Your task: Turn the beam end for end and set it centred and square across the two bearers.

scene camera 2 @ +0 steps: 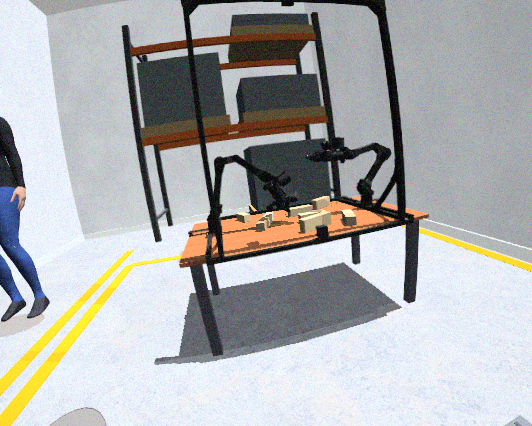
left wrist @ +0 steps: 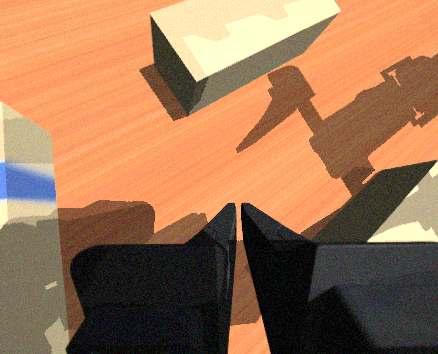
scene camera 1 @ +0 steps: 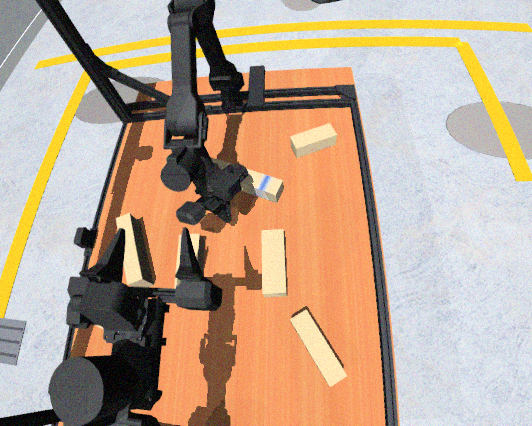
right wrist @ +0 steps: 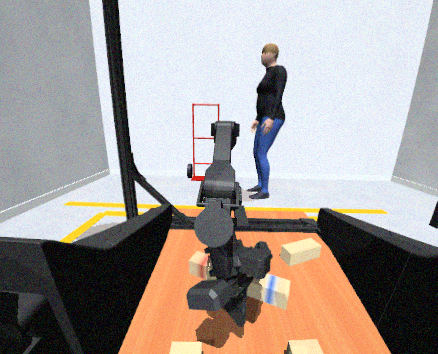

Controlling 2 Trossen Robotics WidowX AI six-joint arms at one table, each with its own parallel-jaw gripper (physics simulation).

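Frame: origin at the left arm's base, x ahead, y left, z up, level; metres.
Where they show: left gripper, fingertip midpoint: point(scene camera 2: 289, 212) point(left wrist: 237, 210) point(scene camera 1: 228, 221) point(right wrist: 242, 325); right gripper, fingertip midpoint: point(scene camera 2: 308, 157) point(scene camera 1: 153, 228) point(right wrist: 244, 212); left arm's base at its link origin: point(scene camera 1: 232, 100); right arm's base at its link origin: point(scene camera 2: 367, 204).
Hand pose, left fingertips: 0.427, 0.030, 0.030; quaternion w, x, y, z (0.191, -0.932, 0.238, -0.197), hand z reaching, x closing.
Each offset is from my left fingertips to the top centre of the thing, as dx, dy, dz.
The pale beam @(-0.140, +0.000, -0.006) point(scene camera 1: 270, 186) point(left wrist: 27, 150) point(right wrist: 281, 291) lies at an angle under the left arm; its blue band shows, and the right wrist view shows a red band near its other end. Its middle is hidden. Two pale blocks, seemingly the bearers, lie roughly parallel: one bearer @(+0.093, +0.105, -0.003) point(scene camera 1: 273, 262) point(left wrist: 250, 40) point(right wrist: 306, 347), the other bearer @(+0.101, -0.092, -0.003) point(scene camera 1: 195, 242) point(left wrist: 370, 205) point(right wrist: 186, 347) partly behind a right finger. My left gripper point(left wrist: 237, 210) point(scene camera 1: 226, 216) is shut with nothing between its fingertips, beside the beam. My right gripper point(scene camera 1: 154, 230) is open and empty, high above the table.
A pale block @(-0.248, +0.209, -0.006) point(scene camera 1: 313, 141) point(right wrist: 301, 251) lies at the upper right in scene camera 1. A long block @(+0.275, +0.195, +0.013) point(scene camera 1: 318, 346) lies slantwise at the lower right, and another long block @(+0.066, -0.240, +0.013) point(scene camera 1: 135, 255) lies at the left. A black frame point(scene camera 1: 372, 240) edges the table.
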